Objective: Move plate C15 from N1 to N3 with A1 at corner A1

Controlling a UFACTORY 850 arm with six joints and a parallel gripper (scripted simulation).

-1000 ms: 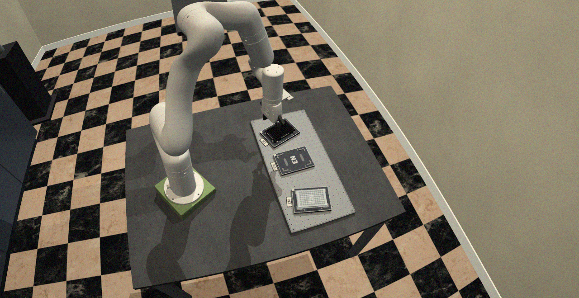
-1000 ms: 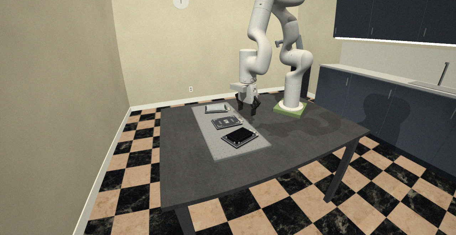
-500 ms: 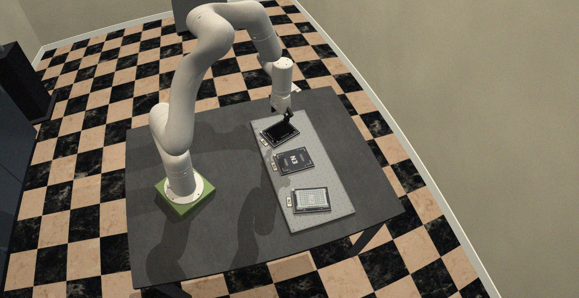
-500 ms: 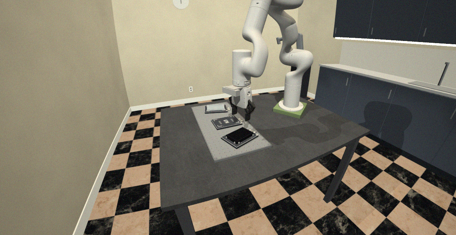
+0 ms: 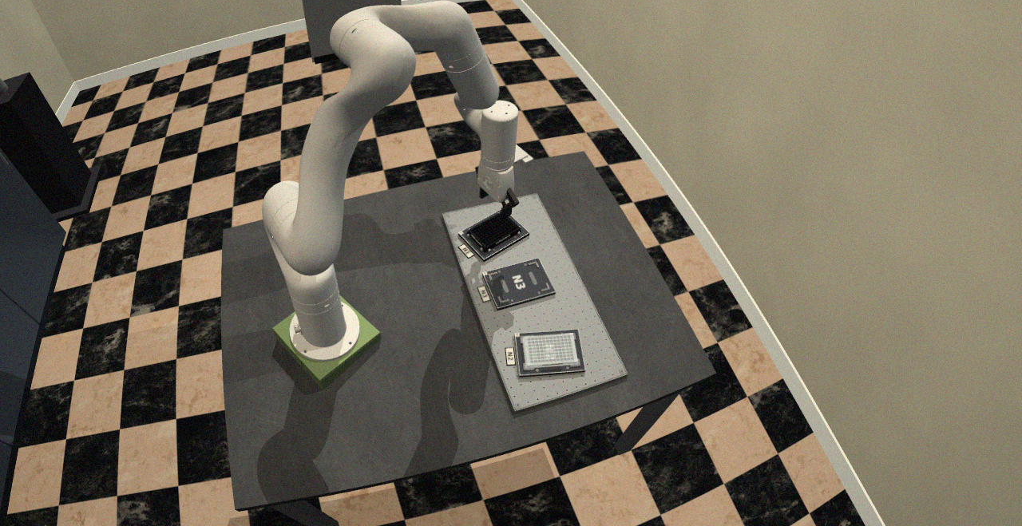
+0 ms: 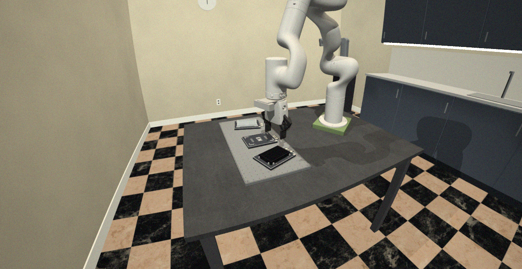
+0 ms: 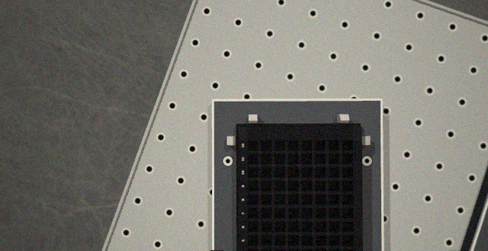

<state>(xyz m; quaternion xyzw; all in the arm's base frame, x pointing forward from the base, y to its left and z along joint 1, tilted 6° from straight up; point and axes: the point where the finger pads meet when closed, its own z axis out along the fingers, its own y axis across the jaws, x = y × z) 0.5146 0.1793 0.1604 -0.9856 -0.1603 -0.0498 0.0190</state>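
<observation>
Right now my hand is 110 mm above the black plate C15. Also, from my hand: dark nest base: 10 mm ahead, 180 mm to the right, 120 mm below; white plate C51: 400 mm to the right, 110 mm below.
</observation>
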